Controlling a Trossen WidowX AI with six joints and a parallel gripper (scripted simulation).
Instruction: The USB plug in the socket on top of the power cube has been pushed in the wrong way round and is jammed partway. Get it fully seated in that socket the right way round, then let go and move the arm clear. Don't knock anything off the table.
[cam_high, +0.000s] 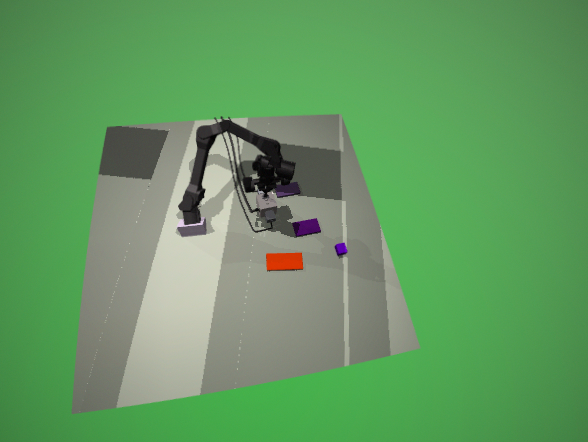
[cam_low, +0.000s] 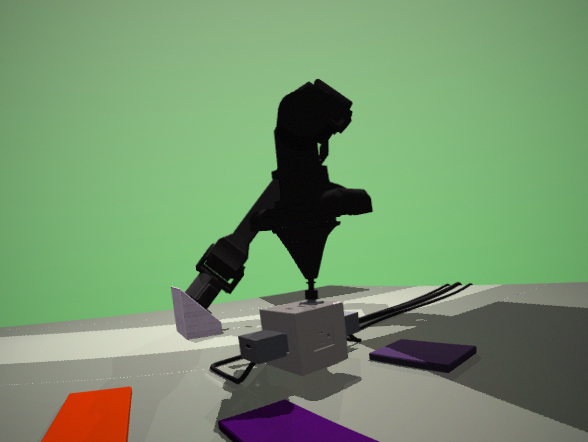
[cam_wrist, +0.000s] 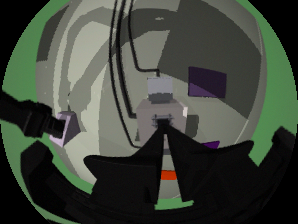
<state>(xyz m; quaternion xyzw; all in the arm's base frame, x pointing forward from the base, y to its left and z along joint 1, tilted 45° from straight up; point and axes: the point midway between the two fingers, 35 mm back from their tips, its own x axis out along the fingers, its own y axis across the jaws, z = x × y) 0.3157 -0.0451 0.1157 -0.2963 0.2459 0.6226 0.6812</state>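
My gripper tip is 2 cm above the USB plug. The rest, counted from my gripper tip: orange slab 29 cm to the right, 10 cm below, 2 cm ahead; USB socket 4 cm below; purple block 30 cm to the right, 27 cm ahead, 9 cm below.
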